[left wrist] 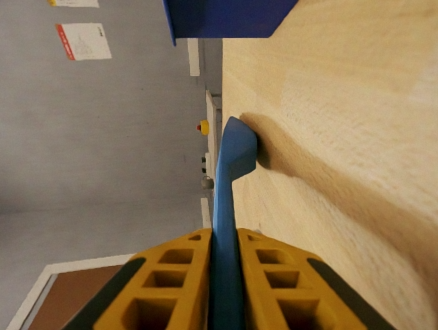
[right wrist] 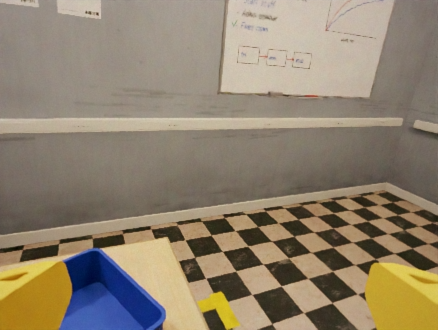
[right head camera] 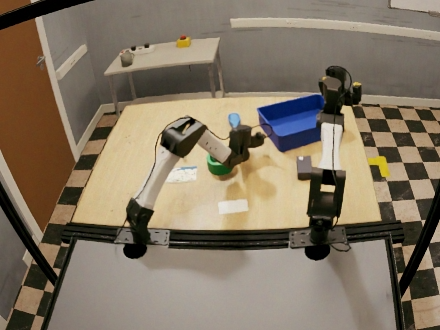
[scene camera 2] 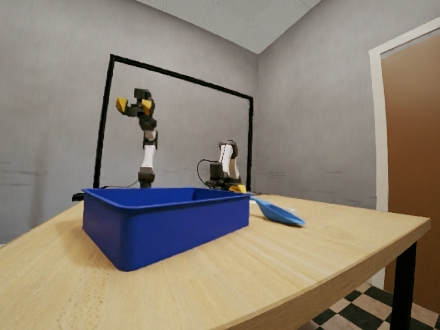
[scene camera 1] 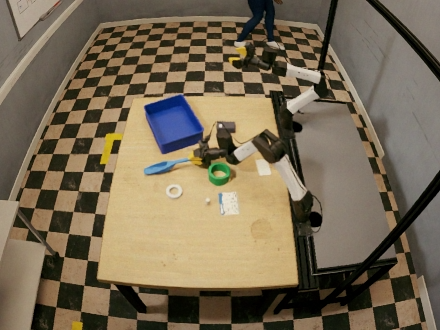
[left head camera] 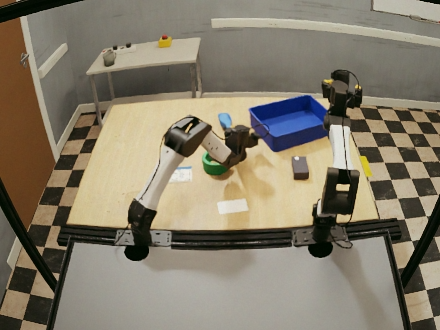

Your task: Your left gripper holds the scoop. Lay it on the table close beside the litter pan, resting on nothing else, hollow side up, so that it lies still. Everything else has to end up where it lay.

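Places are measured from the left arm's base along level axes (x ahead, y left, z up), in centimetres.
Pixels of known places: left gripper, fingertip midpoint: (left wrist: 224, 237) (scene camera 1: 188, 159); right gripper, fingertip midpoint: (right wrist: 217, 275) (scene camera 2: 130, 99) (scene camera 1: 232, 54); left arm's base at its link origin: (right head camera: 142, 238) (scene camera 1: 301, 217) (left head camera: 143, 239); right arm's base at its link origin: (right head camera: 318, 238) (scene camera 1: 286, 126) (left head camera: 319, 236).
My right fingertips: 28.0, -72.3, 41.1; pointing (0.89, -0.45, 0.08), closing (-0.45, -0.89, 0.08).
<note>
Ahead of a thing's pixels: the offset from my right fingertips to its middle, as dx, dy, dz.
The blue scoop {+31.4, +41.4, -37.5} (left head camera: 225, 120) (right head camera: 234, 120) (scene camera 1: 162, 167) (scene camera 2: 281, 215) (left wrist: 238, 145) points away from the arms, hollow side up, its blade lower than its handle. In the left wrist view the blade's tip meets its shadow; whether it touches the table I cannot tell. My left gripper (scene camera 1: 194, 159) (scene camera 2: 239, 189) (left wrist: 224, 237) is shut on the handle, low above the table; its fingertips are hidden in both head views. The blue litter pan {+31.7, +12.3, -36.7} (left head camera: 297, 141) (scene camera 1: 182, 142) (scene camera 2: 185, 227) stands beside the scoop, a gap between them. My right gripper (scene camera 1: 236, 56) (scene camera 2: 134, 105) (right wrist: 217, 275) is open and empty, held high.
A green ring {+8.6, +46.7, -38.4} (left head camera: 216, 169) (scene camera 1: 220, 182) stands by the left gripper, partly under the left arm in the head views. A white ring {+29.7, +55.1, -40.1} (scene camera 1: 168, 193), a small white cube {+14.5, +61.7, -39.2} (scene camera 1: 208, 201), a printed card {+4.8, +62.0, -40.7} (scene camera 1: 230, 203), a dark box {+2.9, +14.6, -38.8} (left head camera: 300, 170) and a white slip {-13.6, +41.4, -40.7} (left head camera: 232, 206) lie on the table.
</note>
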